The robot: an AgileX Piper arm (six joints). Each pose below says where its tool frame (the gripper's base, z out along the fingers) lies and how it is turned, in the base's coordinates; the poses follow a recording.
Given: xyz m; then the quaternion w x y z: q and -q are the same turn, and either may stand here.
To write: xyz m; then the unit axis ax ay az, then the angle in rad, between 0 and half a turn. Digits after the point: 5 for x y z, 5 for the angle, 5 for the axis.
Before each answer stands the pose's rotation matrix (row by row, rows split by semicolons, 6 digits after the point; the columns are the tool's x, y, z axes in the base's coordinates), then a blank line. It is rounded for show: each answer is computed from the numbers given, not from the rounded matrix.
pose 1, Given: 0.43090 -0.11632 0.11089 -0.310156 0.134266 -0.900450 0.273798
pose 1, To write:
-0.771552 -0.071959 0.632084; -0.411640 0.814015 -0.409796; -0.485037 -0.576370 -0.657676

0.43090 -0.11632 0.11089 -0.14123 0.94716 -0.28800 2.51088
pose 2, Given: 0.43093 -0.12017 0.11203 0.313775 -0.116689 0.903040 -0.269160
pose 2, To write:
-0.775858 -0.041838 0.629519; -0.379661 0.827873 -0.412897; -0.503887 -0.559353 -0.658196

0.43093 -0.12017 0.11203 -0.12290 0.95107 -0.28348 2.50326
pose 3, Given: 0.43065 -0.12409 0.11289 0.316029 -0.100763 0.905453 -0.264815
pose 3, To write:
-0.779945 -0.015094 0.625666; -0.349851 0.839440 -0.415867; -0.518932 -0.543243 -0.659997

0.43065 -0.12409 0.11289 -0.10621 0.95436 -0.27912 2.49851
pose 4, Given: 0.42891 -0.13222 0.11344 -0.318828 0.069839 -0.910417 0.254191
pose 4, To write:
-0.786943 0.034921 0.616037; -0.289251 0.861019 -0.418306; -0.545027 -0.507372 -0.667472

0.42891 -0.13222 0.11344 -0.07368 0.96054 -0.26819 2.49261
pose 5, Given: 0.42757 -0.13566 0.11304 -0.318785 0.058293 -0.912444 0.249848
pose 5, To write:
-0.789956 0.052917 0.610876; -0.265674 0.868356 -0.418779; -0.552618 -0.493110 -0.671904

0.42757 -0.13566 0.11304 -0.06150 0.96267 -0.26360 2.49270
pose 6, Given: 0.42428 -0.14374 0.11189 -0.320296 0.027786 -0.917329 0.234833
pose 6, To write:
-0.793277 0.099454 0.600683; -0.201410 0.888163 -0.413038; -0.574583 -0.448637 -0.684528

0.42428 -0.14374 0.11189 -0.02933 0.96834 -0.24789 2.48951
